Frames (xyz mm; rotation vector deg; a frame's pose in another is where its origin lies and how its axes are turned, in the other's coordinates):
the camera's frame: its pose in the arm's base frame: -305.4 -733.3 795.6 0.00 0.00 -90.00
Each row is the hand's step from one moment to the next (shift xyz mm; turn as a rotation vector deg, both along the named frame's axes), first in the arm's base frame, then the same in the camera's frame.
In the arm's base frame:
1: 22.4 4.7 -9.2 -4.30 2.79 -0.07
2: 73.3 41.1 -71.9 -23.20 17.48 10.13
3: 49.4 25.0 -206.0 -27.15 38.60 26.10
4: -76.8 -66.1 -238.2 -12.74 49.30 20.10
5: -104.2 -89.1 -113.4 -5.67 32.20 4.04
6: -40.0 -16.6 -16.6 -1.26 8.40 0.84
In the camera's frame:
1: -4.7 22.4 -9.2 -2.79 -4.30 -0.07
2: -41.1 73.3 -71.9 -17.48 -23.20 10.13
3: -25.0 49.4 -206.0 -38.60 -27.15 26.10
4: 66.1 -76.8 -238.2 -49.30 -12.74 20.10
5: 89.1 -104.2 -113.4 -32.20 -5.67 4.04
6: 16.6 -40.0 -16.6 -8.40 -1.26 0.84

